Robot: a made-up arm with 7 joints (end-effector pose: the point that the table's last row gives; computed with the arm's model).
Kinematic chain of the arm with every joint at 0, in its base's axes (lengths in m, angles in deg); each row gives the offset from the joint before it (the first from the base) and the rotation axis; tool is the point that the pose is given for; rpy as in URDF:
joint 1: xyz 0 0 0.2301 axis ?
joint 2: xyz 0 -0.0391 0.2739 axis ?
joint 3: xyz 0 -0.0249 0.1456 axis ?
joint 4: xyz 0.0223 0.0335 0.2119 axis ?
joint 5: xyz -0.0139 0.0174 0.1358 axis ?
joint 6: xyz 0 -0.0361 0.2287 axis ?
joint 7: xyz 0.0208 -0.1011 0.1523 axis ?
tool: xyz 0 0 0 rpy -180 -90 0
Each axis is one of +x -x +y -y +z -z.
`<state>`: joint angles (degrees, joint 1 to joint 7).
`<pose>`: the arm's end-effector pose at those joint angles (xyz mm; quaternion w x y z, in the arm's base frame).
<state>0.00 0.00 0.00 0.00 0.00 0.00 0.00</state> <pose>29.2 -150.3 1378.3 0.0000 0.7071 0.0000 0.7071</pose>
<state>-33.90 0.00 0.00 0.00 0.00 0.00 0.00</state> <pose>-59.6 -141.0 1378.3 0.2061 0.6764 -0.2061 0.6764</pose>
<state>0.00 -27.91 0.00 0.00 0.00 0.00 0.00</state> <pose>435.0 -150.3 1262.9 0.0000 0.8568 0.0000 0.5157</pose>
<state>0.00 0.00 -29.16 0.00 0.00 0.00 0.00</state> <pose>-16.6 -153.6 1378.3 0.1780 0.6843 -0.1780 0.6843</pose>
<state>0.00 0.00 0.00 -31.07 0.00 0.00 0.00</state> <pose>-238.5 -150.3 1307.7 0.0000 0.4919 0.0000 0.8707</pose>
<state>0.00 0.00 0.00 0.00 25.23 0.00 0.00</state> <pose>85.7 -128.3 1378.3 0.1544 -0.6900 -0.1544 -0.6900</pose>
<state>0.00 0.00 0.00 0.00 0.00 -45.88 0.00</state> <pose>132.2 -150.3 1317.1 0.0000 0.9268 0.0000 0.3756</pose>
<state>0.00 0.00 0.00 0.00 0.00 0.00 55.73</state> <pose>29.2 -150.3 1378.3 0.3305 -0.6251 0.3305 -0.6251</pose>
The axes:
joint 1: +z
joint 2: -y
joint 3: +z
joint 4: +y
joint 5: +z
joint 6: -y
joint 7: +x

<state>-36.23 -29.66 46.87 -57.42 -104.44 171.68 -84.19</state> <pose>-120.7 -95.2 941.1 0.8635 -0.4408 -0.1016 -0.2230</pose>
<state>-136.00 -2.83 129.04 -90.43 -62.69 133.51 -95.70</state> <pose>-287.3 169.0 662.2 0.5536 -0.4044 -0.7046 -0.1831</pose>
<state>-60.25 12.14 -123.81 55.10 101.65 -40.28 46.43</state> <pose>-584.9 -91.6 1016.1 0.2742 -0.1511 0.7034 -0.6381</pose>
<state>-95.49 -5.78 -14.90 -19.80 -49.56 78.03 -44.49</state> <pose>108.1 210.1 1207.1 0.9760 -0.0646 -0.0573 -0.1999</pose>
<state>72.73 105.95 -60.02 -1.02 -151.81 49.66 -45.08</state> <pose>-278.3 -814.4 469.8 0.3207 0.8637 -0.3535 -0.1619</pose>
